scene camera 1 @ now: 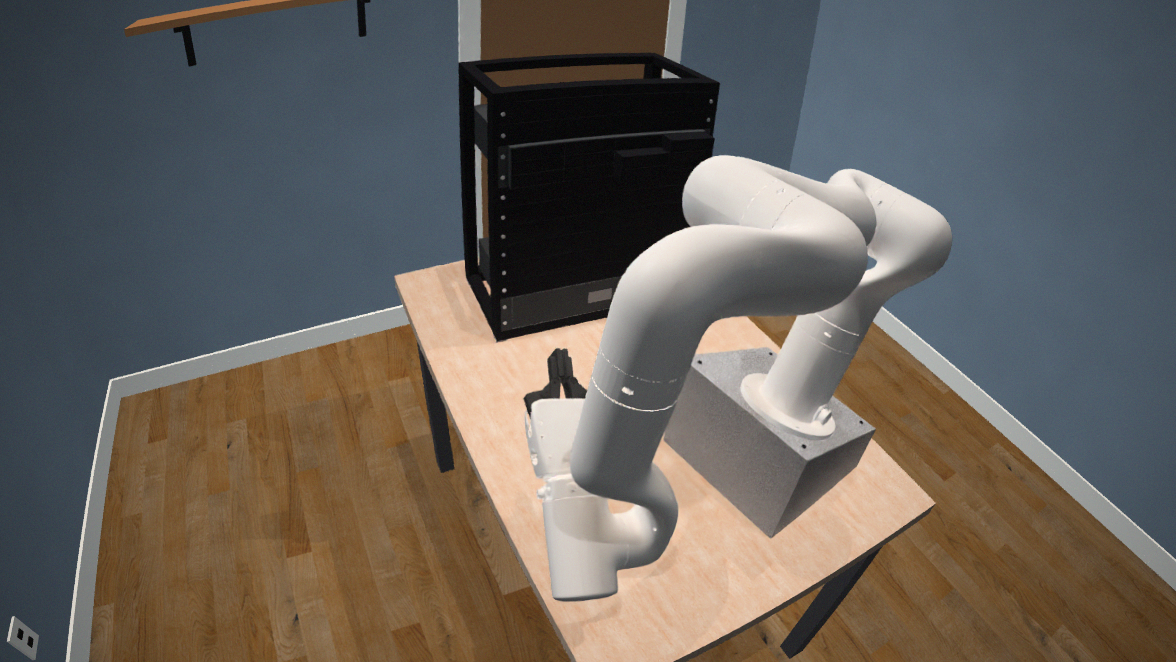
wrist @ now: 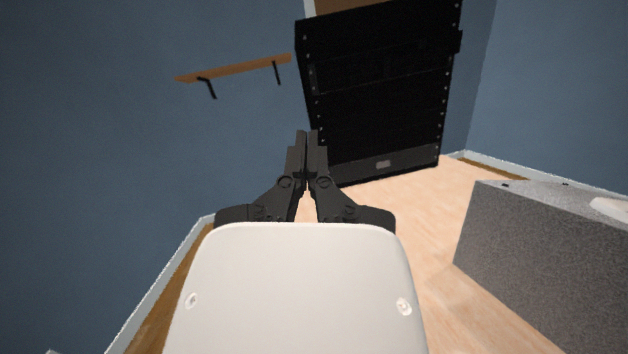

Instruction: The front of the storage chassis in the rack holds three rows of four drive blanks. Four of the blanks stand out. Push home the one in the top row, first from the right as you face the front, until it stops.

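The black rack [scene camera 1: 496, 271] [wrist: 445, 95] stands at the back of the table. The dark storage chassis [scene camera 1: 534, 168] [wrist: 350, 75] sits in its upper part. In the scene view a blank [scene camera 1: 689, 138] stands out at the top right of the chassis front, and another blank [scene camera 1: 641, 153] stands out to its left and slightly lower. The other blanks are too dark to tell apart. In the wrist view a dark block [wrist: 457, 41] juts out at the rack's upper right. My gripper [scene camera 1: 560, 353] [wrist: 308, 142] is shut and empty, in front of the rack and well below the chassis, apart from both.
The table [scene camera 1: 460, 361] [wrist: 370, 200] carries the grey robot pedestal [scene camera 1: 724, 444] [wrist: 530, 260] at the right. My white arm [scene camera 1: 658, 328] hides the rack's lower right part in the scene view. A wooden wall shelf [scene camera 1: 238, 14] [wrist: 240, 67] hangs left of the rack.
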